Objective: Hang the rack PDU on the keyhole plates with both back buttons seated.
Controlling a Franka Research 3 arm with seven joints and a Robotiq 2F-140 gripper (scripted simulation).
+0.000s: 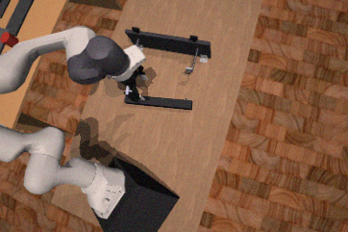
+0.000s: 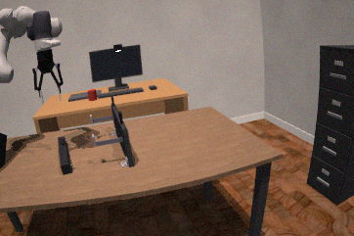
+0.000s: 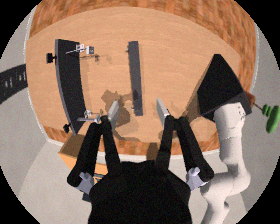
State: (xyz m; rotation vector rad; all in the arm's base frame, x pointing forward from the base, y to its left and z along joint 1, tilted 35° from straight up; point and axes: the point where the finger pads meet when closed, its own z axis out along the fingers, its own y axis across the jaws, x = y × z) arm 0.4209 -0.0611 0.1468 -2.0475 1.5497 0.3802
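Now: the rack PDU 2 cm ahead of my hand and 29 cm below it. Also, from my hand: mounting panel (31 cm ahead, 7 cm to the left, 22 cm below).
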